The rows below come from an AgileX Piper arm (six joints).
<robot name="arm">
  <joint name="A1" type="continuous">
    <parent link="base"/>
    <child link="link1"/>
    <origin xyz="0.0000 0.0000 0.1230" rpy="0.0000 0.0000 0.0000"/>
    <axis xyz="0 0 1"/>
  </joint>
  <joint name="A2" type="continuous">
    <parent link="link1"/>
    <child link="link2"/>
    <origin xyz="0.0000 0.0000 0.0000" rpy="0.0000 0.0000 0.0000"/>
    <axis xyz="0 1 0"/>
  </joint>
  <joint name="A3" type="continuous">
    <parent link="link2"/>
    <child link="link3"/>
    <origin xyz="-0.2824 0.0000 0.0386" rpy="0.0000 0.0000 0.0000"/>
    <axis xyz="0 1 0"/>
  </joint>
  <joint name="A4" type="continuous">
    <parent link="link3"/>
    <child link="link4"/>
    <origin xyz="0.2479 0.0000 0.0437" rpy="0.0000 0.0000 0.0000"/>
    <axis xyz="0.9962 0 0.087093"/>
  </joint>
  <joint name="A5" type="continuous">
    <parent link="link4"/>
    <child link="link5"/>
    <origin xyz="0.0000 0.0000 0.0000" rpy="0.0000 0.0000 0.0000"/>
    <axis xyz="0 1 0"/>
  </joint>
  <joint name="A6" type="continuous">
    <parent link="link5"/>
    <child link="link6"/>
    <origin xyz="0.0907 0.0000 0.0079" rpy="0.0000 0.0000 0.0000"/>
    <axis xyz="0.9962 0 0.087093"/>
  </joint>
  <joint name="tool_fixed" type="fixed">
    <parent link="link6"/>
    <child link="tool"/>
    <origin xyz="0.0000 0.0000 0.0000" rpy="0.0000 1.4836 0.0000"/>
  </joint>
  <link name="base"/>
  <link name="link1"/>
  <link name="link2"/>
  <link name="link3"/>
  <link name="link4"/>
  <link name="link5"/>
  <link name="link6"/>
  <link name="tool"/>
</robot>
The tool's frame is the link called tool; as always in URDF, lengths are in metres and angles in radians. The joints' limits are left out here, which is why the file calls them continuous.
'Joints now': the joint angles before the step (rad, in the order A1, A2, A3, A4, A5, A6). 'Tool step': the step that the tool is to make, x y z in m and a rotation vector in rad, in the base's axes. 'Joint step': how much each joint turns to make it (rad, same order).
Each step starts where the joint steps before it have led.
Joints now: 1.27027 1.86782 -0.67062 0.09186 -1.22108 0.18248
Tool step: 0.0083 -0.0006 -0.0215 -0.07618 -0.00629 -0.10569
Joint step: 0.00471 0.06245 -0.00211 0.11499 -0.00012 -0.07732
